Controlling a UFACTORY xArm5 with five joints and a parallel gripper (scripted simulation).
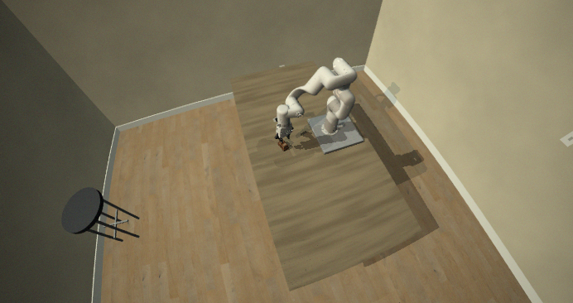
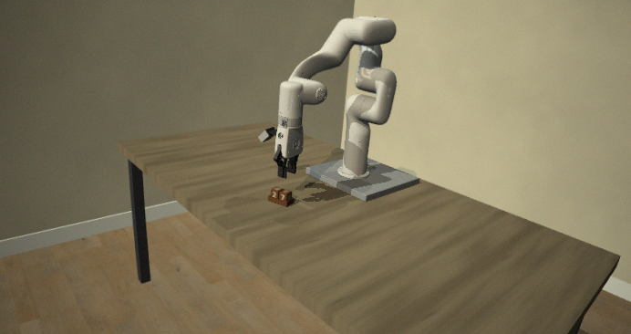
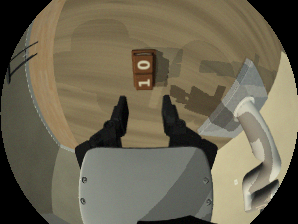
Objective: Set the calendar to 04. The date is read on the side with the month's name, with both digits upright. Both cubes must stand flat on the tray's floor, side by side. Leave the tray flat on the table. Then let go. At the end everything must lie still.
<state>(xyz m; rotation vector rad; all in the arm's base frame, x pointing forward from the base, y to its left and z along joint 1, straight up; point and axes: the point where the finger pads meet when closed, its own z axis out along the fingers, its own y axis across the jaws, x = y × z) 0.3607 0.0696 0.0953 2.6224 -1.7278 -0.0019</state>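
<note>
Now: hand 1 cm short of the brown tray, 2 cm to the left of it and 11 cm above it.
</note>
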